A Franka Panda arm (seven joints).
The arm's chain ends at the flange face. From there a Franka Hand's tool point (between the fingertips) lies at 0.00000 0.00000 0.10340 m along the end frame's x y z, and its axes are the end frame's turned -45 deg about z.
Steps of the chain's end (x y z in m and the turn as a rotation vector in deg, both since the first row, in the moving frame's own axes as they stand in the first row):
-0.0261 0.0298 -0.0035 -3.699 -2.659 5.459
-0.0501 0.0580 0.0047 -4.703 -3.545 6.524
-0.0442 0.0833 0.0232 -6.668 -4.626 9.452
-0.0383 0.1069 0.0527 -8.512 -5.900 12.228
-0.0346 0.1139 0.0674 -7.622 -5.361 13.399
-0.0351 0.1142 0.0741 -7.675 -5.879 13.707
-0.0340 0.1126 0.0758 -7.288 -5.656 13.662
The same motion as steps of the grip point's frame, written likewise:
-0.0477 0.0036 -0.0038 -0.735 -4.496 5.459
-0.0870 0.0065 0.0042 -0.819 -5.832 6.524
-0.1047 0.0290 0.0222 -1.444 -7.986 9.452
-0.1212 0.0498 0.0510 -1.847 -10.191 12.228
-0.1217 0.0570 0.0660 -1.599 -9.180 13.399
-0.1229 0.0561 0.0726 -1.270 -9.584 13.707
-0.1202 0.0557 0.0745 -1.154 -9.153 13.662

